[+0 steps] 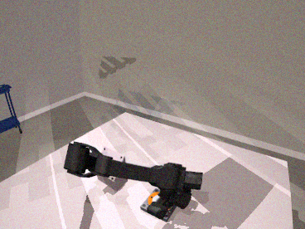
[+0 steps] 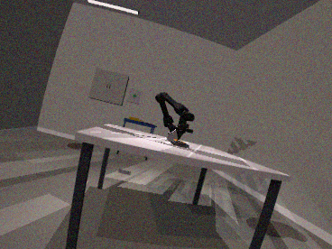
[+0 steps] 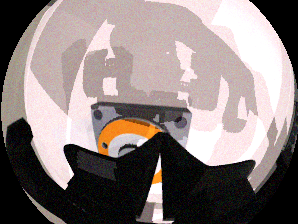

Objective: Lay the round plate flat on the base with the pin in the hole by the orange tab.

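The square grey base lies 40 mm behind my gripper tip, 30 mm to the left of it and 20 mm below it.
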